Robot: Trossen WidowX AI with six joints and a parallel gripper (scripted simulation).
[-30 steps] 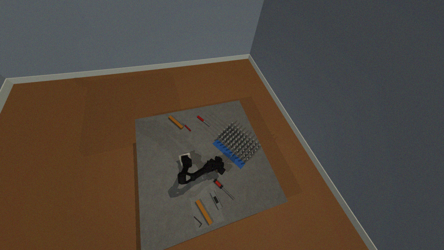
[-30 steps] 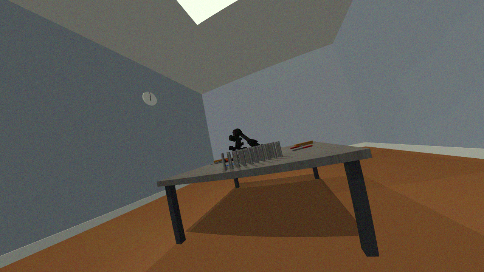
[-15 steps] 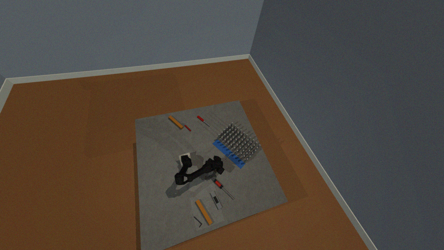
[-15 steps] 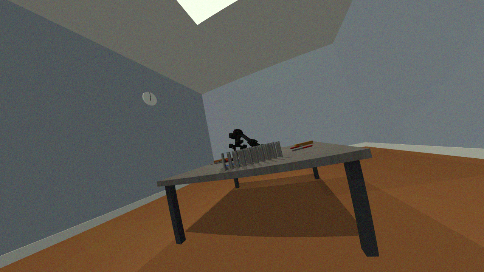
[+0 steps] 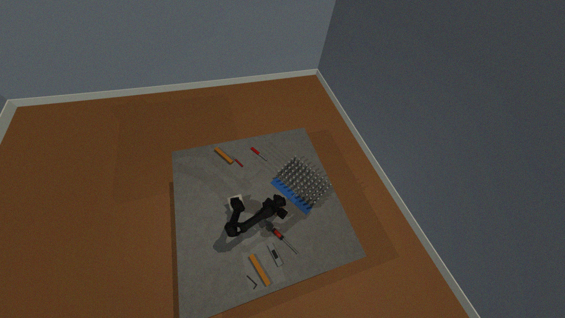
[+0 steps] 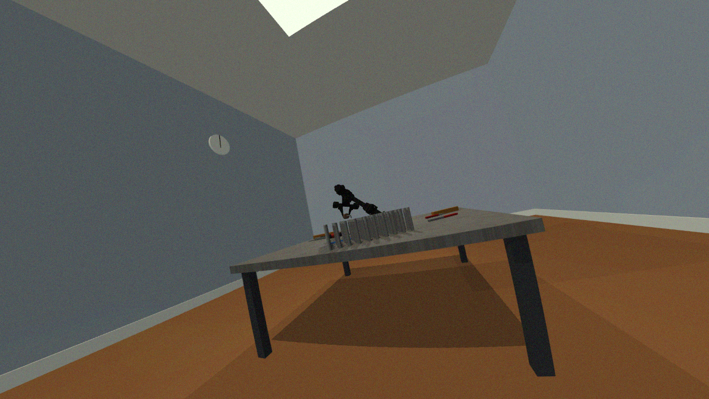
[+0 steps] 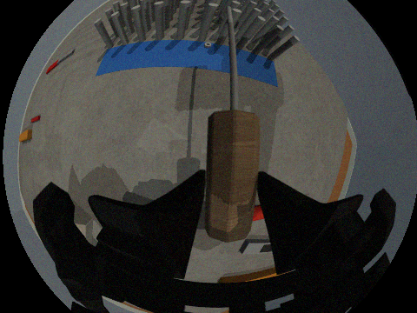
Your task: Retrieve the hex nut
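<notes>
Right now the hook tool is 9 cm ahead of my gripper tip and 6 cm to the left of it. Round my gripper tip: blue taped strip 15 cm ahead, 15 cm to the left, 13 cm below; dark flat tool 9 cm behind, 26 cm to the right, 12 cm below; thin red tool 25 cm behind, 59 cm to the left, 13 cm below.
</notes>
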